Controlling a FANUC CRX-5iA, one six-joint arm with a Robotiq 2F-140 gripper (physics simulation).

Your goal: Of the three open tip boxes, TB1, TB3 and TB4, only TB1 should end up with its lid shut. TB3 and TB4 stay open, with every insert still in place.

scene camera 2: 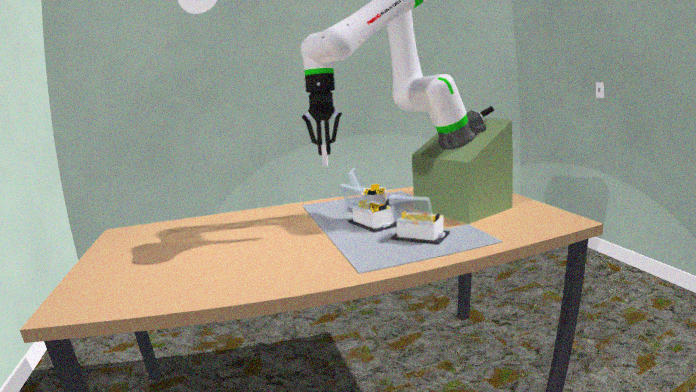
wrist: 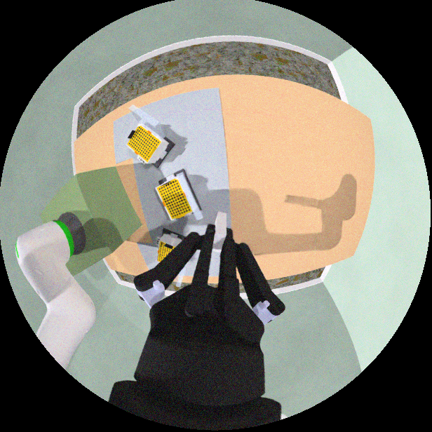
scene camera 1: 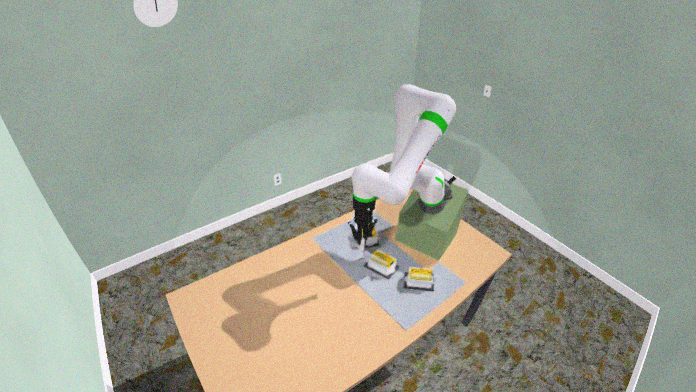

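Where they show: gripper, fingertip midpoint: (scene camera 2: 325, 165) (scene camera 1: 361, 249); arm's base, origin of the base link: (scene camera 2: 458, 138) (scene camera 1: 432, 202).
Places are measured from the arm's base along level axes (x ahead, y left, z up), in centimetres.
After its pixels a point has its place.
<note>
Three white tip boxes with yellow inserts stand on the grey mat: a front box (scene camera 1: 420, 280) @(y 29.7, x 29.6, z -16.4 cm) (scene camera 2: 420, 229) @(y 28.9, x 25.6, z -22.4 cm) (wrist: 144, 143), a middle box (scene camera 1: 381, 265) @(y 12.0, x 40.3, z -16.1 cm) (scene camera 2: 372, 218) @(y 12.6, x 36.5, z -22.1 cm) (wrist: 173, 199) and a back box (scene camera 2: 375, 198) @(y -10.9, x 30.0, z -21.6 cm) (wrist: 165, 252). Their labels cannot be read here, so which is TB1, TB3 or TB4 is not shown. The front lid (scene camera 2: 412, 205) @(y 31.5, x 28.7, z -14.1 cm) (wrist: 144, 114), middle lid (scene camera 2: 351, 191) @(y 10.1, x 42.3, z -13.1 cm) and back lid (scene camera 2: 354, 177) @(y -22.6, x 35.5, z -15.1 cm) stand open. My gripper (scene camera 1: 362, 245) @(y 7.1, x 49.6, z -4.4 cm) (scene camera 2: 325, 158) @(y 7.1, x 49.6, z -4.4 cm) (wrist: 219, 219) is shut and empty, pointing down high above the mat's left side; it partly hides the back box in the wrist view.
The grey mat (scene camera 1: 405, 311) @(y 35.8, x 41.3, z -26.2 cm) (scene camera 2: 361, 257) @(y 34.7, x 44.8, z -26.2 cm) (wrist: 202, 115) lies on the wooden table (scene camera 1: 280, 320) @(y 11.8, x 94.7, z -26.5 cm) (scene camera 2: 210, 280) @(y 38.7, x 86.6, z -26.5 cm) (wrist: 300, 135). The green base block (scene camera 1: 427, 232) @(y 8.9, x 8.9, z -11.0 cm) (scene camera 2: 482, 175) @(y 15.8, x -1.9, z -11.1 cm) (wrist: 102, 187) stands beside the mat, behind the boxes, and carries the arm. The arm's shadow falls across the table.
</note>
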